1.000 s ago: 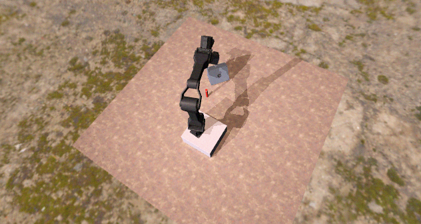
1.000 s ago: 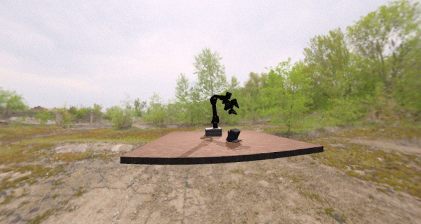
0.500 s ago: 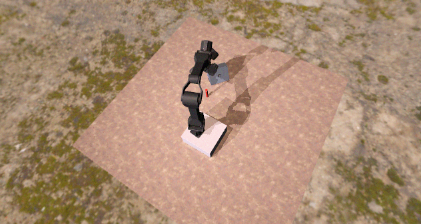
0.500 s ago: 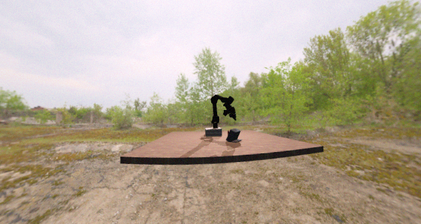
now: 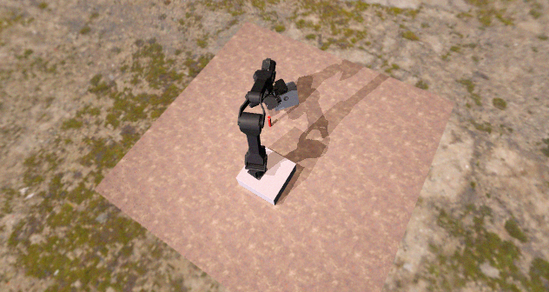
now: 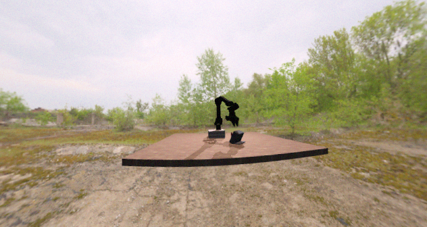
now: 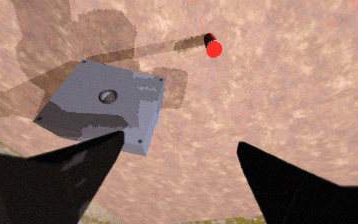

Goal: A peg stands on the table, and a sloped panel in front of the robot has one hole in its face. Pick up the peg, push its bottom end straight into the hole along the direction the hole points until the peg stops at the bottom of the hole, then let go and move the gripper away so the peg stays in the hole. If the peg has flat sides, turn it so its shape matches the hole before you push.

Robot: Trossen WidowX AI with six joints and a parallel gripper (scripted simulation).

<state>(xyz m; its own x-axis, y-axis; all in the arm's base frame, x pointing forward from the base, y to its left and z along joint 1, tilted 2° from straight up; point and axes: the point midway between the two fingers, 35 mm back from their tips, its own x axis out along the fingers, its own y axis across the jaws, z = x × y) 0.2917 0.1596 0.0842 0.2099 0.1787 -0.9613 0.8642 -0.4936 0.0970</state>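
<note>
Right now my gripper tip is 50 mm past the red round peg, 40 mm to the left of it and 90 mm above it. Also, from my gripper tip: grey sloped panel (120 mm ahead, 20 mm to the right, 90 mm below).
</note>
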